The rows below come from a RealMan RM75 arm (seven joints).
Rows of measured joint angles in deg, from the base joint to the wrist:
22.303, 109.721, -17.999, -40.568, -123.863, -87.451, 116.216
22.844, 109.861, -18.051, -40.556, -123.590, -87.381, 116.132
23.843, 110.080, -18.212, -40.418, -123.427, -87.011, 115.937
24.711, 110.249, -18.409, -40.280, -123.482, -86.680, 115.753
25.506, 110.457, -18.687, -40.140, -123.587, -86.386, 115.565
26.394, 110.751, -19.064, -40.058, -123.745, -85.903, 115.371
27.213, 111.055, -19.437, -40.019, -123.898, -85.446, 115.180
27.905, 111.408, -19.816, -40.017, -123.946, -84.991, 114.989
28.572, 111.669, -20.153, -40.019, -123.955, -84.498, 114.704
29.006, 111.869, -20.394, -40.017, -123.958, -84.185, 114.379
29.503, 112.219, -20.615, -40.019, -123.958, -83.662, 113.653
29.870, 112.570, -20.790, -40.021, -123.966, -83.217, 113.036
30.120, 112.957, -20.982, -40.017, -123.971, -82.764, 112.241
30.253, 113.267, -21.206, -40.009, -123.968, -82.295, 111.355
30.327, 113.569, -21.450, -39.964, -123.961, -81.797, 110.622
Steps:
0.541, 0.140, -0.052, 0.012, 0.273, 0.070, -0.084
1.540, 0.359, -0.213, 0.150, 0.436, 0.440, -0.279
2.408, 0.528, -0.410, 0.288, 0.381, 0.771, -0.463
3.203, 0.736, -0.688, 0.428, 0.276, 1.065, -0.651
4.091, 1.030, -1.065, 0.510, 0.118, 1.548, -0.845
4.910, 1.334, -1.438, 0.549, -0.035, 2.005, -1.036
5.602, 1.687, -1.817, 0.551, -0.083, 2.460, -1.227
6.269, 1.948, -2.154, 0.549, -0.092, 2.953, -1.512
6.703, 2.148, -2.395, 0.551, -0.095, 3.266, -1.837
7.200, 2.498, -2.616, 0.549, -0.095, 3.789, -2.563
7.567, 2.849, -2.791, 0.547, -0.103, 4.234, -3.180
7.817, 3.236, -2.983, 0.551, -0.108, 4.687, -3.975
7.950, 3.546, -3.207, 0.559, -0.105, 5.156, -4.861
8.024, 3.848, -3.451, 0.604, -0.098, 5.654, -5.594

